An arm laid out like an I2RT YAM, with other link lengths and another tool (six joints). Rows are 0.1 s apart.
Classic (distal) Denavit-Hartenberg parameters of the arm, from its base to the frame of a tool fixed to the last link. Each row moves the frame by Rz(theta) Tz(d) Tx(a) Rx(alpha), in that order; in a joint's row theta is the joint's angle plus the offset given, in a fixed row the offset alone. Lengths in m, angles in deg.
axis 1: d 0.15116  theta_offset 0  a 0.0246  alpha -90
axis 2: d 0  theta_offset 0  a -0.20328  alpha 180
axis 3: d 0  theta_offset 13.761  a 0.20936  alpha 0
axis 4: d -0.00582  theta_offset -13.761  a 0.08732  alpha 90
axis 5: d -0.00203  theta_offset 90  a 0  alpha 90
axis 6: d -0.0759  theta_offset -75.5  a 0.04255  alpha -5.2
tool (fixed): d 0.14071  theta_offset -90  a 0  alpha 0
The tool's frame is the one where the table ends.
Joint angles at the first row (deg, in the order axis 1, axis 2, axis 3, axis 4, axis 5, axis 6):
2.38, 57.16, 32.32, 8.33, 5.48, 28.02
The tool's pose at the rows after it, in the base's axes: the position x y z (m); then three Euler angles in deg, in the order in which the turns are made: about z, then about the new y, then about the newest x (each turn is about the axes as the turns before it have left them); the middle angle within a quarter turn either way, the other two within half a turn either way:
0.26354 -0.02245 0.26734 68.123 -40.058 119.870
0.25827 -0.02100 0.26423 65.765 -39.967 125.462
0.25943 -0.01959 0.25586 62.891 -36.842 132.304
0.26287 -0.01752 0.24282 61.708 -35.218 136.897
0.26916 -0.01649 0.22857 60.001 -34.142 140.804
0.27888 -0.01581 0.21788 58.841 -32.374 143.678
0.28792 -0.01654 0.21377 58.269 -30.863 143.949
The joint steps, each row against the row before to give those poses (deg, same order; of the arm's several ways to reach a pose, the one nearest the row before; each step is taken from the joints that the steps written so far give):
0.04, -3.85, 1.83, -7.91, -5.41, 3.01
0.02, -1.63, 1.61, -7.13, -1.76, 1.21
-0.07, 1.87, 2.82, -7.18, -1.21, -0.83
0.00, 2.45, 0.36, -1.96, -1.53, -0.39
-0.03, 3.70, 0.19, 0.23, -0.89, 0.31
-0.03, 4.87, 1.63, 0.22, -0.24, -0.41
-0.02, 3.77, 1.64, 1.05, 1.03, -0.61

